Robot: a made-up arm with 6 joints. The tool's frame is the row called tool. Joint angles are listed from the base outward.
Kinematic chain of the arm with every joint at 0, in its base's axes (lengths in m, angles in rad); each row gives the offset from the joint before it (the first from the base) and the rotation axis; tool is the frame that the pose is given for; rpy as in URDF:
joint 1: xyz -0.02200 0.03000 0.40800 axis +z
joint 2: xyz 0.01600 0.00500 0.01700 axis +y
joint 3: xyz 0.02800 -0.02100 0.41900 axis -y
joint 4: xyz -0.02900 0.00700 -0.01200 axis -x
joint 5: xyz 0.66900 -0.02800 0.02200 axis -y
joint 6: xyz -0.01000 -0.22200 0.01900 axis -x
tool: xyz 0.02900 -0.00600 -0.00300 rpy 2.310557 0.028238 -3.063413
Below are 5 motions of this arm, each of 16 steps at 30 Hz.
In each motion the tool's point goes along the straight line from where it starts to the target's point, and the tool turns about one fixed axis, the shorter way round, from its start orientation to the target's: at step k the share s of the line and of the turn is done. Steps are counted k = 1, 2, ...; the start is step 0. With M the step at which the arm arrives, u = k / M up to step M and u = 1 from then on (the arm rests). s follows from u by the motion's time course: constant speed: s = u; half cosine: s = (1 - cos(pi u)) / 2; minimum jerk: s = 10 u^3 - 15 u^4 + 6 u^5.
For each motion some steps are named. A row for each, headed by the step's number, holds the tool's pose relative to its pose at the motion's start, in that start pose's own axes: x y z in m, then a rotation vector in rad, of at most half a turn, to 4 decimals.
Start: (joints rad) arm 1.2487 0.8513 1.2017 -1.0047 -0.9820 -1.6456
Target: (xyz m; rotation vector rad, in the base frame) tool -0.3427 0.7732 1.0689 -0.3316 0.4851 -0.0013
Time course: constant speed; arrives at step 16
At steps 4, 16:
4: -0.0118 -0.2206 0.0377 -0.0556 0.0627 0.3080
16: -0.0472 -0.8826 0.1510 -0.2223 0.2510 1.2318

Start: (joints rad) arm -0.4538 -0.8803 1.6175 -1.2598 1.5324 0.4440
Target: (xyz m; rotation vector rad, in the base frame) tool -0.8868 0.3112 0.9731 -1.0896 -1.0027 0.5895
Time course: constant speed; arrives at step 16
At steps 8, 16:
8: -0.0773 0.1691 0.0784 -0.0510 -0.1136 -0.0246
16: -0.1547 0.3382 0.1568 -0.1020 -0.2272 -0.0493

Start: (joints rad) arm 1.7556 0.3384 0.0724 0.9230 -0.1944 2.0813
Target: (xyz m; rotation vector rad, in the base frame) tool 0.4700 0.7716 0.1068 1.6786 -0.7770 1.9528
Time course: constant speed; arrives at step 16
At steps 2, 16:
2: -0.0243 0.1121 -0.0048 -0.1388 0.0173 -0.1487
16: -0.1945 0.8967 -0.0381 -1.1105 0.1385 -1.1896

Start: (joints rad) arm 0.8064 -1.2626 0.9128 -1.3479 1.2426 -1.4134
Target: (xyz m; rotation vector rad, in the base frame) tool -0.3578 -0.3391 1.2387 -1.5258 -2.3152 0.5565
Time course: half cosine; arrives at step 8
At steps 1, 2, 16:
1: 0.0038 0.0001 -0.0004 0.0074 0.0062 0.0017
2: 0.0146 0.0004 -0.0014 0.0287 0.0239 0.0064
16: 0.0998 0.0027 -0.0094 0.1957 0.1635 0.0434

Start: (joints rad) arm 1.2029 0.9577 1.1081 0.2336 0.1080 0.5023
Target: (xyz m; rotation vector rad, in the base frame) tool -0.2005 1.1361 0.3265 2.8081 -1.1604 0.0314
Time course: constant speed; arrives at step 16
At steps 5, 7, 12, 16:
5: 0.0219 0.2421 0.1743 -0.0313 0.1056 -0.3216
7: 0.0307 0.3390 0.2441 -0.0439 0.1478 -0.4502
12: 0.0526 0.5811 0.4184 -0.0752 0.2534 -0.7719
16: 0.0702 0.7748 0.5579 -0.1003 0.3378 -1.0291

